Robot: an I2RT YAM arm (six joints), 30 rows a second.
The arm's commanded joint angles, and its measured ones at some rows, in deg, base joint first. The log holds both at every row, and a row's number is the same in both.
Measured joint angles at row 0: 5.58, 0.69, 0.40, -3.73, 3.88, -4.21
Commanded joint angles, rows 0 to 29: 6.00, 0.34, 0.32, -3.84, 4.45, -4.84; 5.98, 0.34, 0.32, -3.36, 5.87, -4.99; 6.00, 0.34, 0.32, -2.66, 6.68, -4.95; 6.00, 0.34, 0.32, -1.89, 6.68, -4.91; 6.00, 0.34, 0.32, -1.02, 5.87, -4.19; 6.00, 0.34, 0.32, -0.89, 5.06, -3.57; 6.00, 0.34, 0.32, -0.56, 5.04, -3.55; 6.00, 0.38, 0.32, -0.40, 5.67, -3.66; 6.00, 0.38, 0.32, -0.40, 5.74, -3.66; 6.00, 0.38, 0.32, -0.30, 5.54, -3.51; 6.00, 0.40, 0.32, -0.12, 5.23, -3.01; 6.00, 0.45, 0.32, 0.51, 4.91, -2.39; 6.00, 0.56, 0.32, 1.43, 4.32, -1.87; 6.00, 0.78, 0.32, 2.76, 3.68, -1.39; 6.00, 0.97, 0.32, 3.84, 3.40, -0.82; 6.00, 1.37, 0.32, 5.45, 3.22, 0.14; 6.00, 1.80, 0.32, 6.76, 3.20, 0.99; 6.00, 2.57, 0.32, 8.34, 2.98, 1.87; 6.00, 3.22, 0.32, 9.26, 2.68, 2.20; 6.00, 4.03, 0.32, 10.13, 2.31, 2.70; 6.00, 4.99, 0.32, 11.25, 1.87, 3.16; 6.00, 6.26, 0.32, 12.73, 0.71, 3.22; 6.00, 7.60, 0.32, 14.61, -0.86, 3.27; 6.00, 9.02, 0.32, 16.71, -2.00, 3.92; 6.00, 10.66, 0.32, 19.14, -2.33, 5.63; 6.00, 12.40, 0.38, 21.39, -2.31, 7.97; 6.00, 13.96, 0.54, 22.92, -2.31, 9.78; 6.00, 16.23, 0.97, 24.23, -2.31, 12.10; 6.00, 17.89, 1.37, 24.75, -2.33, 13.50; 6.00, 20.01, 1.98, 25.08, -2.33, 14.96
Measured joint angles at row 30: 5.58, 15.57, 0.47, 24.38, -0.91, 7.70
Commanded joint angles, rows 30 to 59: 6.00, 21.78, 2.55, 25.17, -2.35, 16.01; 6.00, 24.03, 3.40, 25.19, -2.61, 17.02; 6.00, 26.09, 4.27, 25.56, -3.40, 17.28; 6.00, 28.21, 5.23, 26.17, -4.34, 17.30; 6.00, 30.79, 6.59, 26.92, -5.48, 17.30; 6.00, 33.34, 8.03, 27.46, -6.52, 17.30; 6.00, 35.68, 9.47, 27.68, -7.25, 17.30; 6.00, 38.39, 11.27, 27.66, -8.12, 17.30; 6.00, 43.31, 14.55, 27.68, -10.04, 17.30; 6.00, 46.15, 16.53, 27.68, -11.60, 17.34; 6.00, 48.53, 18.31, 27.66, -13.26, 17.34; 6.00, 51.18, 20.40, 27.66, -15.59, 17.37; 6.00, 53.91, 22.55, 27.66, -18.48, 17.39; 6.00, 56.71, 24.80, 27.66, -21.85, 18.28; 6.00, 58.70, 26.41, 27.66, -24.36, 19.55; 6.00, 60.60, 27.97, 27.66, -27.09, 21.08; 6.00, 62.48, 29.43, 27.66, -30.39, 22.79; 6.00, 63.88, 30.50, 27.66, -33.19, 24.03; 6.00, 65.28, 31.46, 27.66, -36.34, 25.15; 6.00, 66.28, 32.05, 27.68, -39.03, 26.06; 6.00, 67.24, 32.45, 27.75, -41.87, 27.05; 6.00, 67.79, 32.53, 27.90, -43.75, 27.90; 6.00, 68.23, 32.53, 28.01, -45.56, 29.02; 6.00, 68.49, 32.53, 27.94, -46.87, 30.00; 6.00, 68.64, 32.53, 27.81, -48.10, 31.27; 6.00, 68.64, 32.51, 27.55, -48.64, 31.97; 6.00, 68.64, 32.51, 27.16, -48.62, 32.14; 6.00, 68.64, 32.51, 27.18, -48.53, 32.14; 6.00, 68.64, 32.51, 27.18, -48.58, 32.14; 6.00, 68.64, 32.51, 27.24, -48.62, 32.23
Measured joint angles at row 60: 5.58, 68.62, 31.40, 27.22, -44.49, 29.61
